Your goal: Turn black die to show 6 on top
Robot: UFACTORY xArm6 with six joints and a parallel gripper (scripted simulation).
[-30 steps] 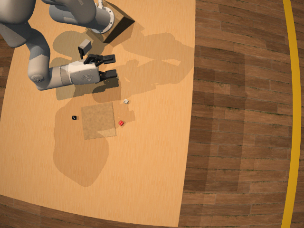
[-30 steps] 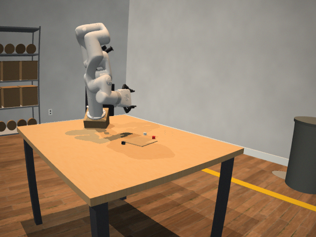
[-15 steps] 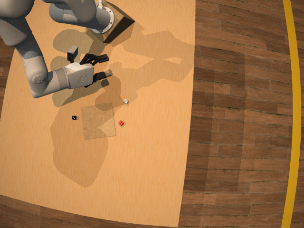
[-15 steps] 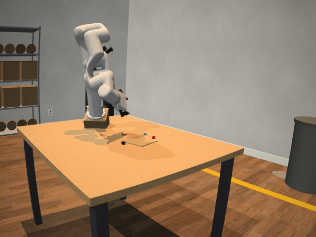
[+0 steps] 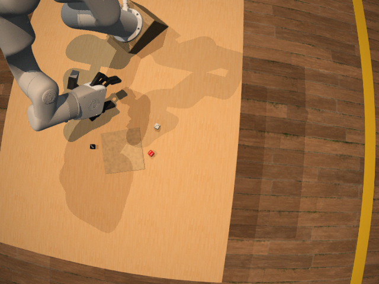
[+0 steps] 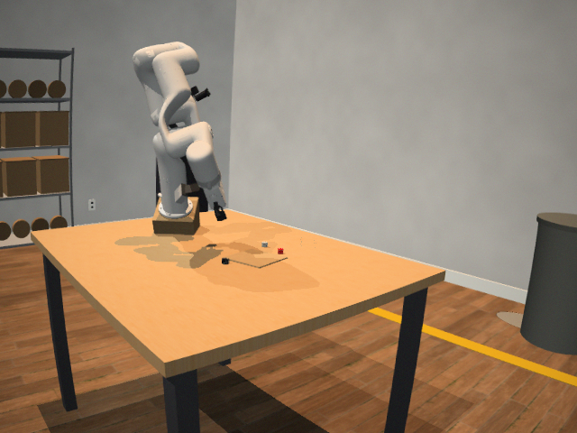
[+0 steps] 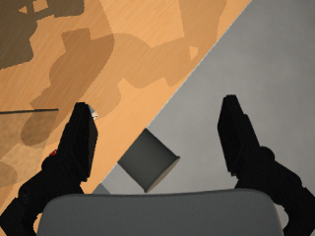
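My gripper is now 140 mm short of the black die, 130 mm above it and 120 mm to the left of it. The rest, counted from my hand: tan mat (160 mm ahead, 130 mm below, 10 mm to the right); red die (180 mm ahead, 130 mm below, 90 mm to the left); white die (130 mm below, 110 mm to the left, 100 mm ahead).
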